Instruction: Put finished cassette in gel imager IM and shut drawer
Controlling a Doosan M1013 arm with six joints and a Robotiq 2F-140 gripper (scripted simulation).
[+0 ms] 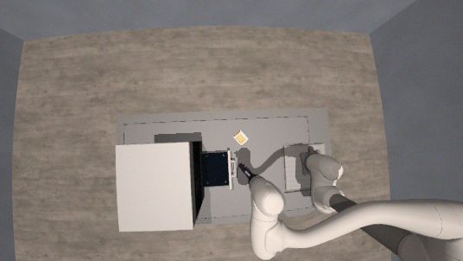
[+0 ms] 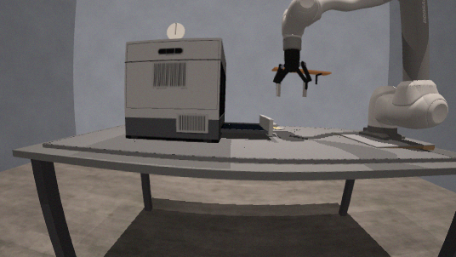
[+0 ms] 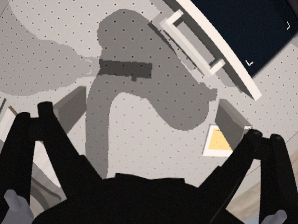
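The finished cassette lies 24 cm to the right of my hand and 20 cm below it.
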